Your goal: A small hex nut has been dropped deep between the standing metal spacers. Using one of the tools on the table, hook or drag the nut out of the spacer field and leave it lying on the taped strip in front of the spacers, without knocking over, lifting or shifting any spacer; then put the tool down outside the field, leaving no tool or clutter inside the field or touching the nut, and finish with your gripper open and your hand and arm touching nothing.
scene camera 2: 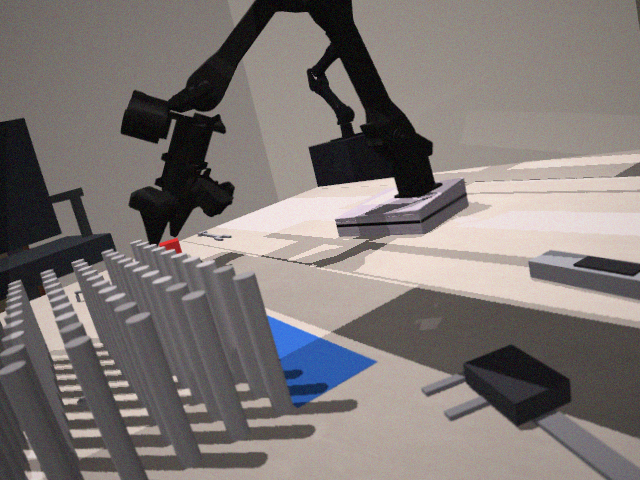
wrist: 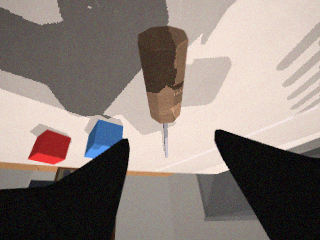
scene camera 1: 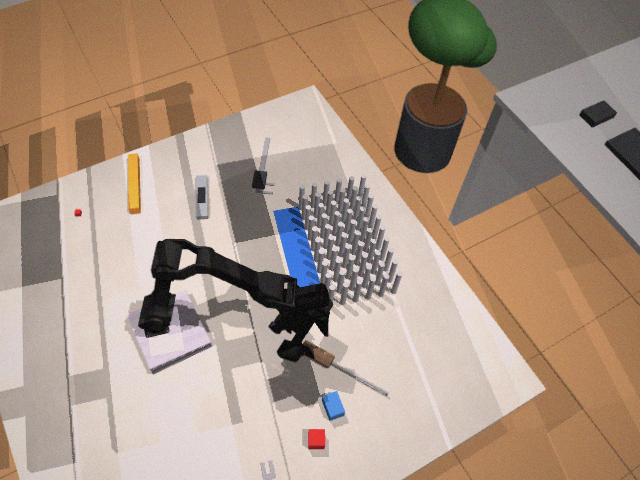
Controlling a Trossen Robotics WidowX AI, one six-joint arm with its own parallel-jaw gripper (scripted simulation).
Labels:
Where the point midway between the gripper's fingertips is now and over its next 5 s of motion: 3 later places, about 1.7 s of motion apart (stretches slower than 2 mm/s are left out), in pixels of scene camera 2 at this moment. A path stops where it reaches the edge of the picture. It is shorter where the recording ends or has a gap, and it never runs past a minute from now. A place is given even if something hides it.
My gripper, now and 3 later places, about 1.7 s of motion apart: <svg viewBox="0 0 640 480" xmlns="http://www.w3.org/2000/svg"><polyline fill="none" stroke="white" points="163,241 172,274 148,183 276,147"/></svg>

